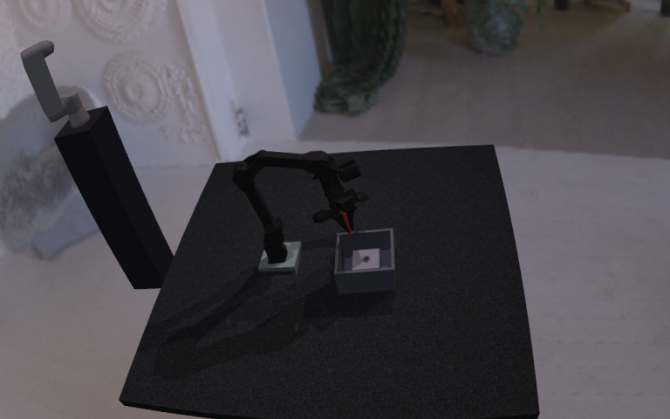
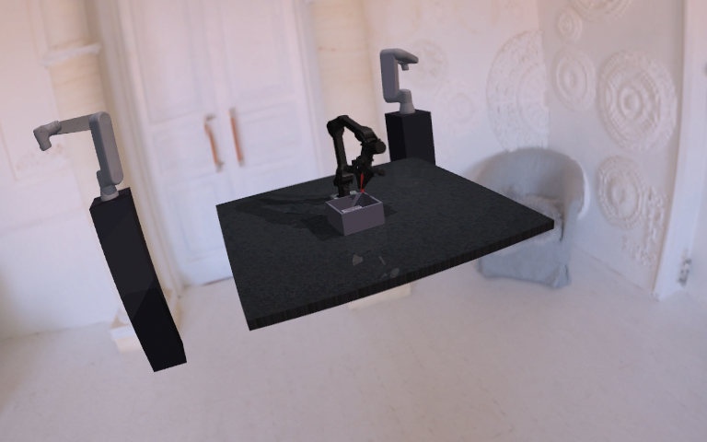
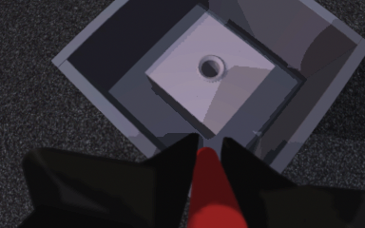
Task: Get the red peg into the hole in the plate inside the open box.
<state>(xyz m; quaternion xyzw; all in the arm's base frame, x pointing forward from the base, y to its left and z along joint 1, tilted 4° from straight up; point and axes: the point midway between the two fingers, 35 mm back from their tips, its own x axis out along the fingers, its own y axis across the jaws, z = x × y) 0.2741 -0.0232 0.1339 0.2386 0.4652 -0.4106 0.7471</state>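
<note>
Now: gripper tip 2 cm below the red peg, 1 cm to the right of it and 1 cm past it. Round my gripper tip: grey box: 10 cm below, 6 cm to the right, 4 cm ahead; then plate: 9 cm below, 6 cm to the right, 4 cm ahead.
</note>
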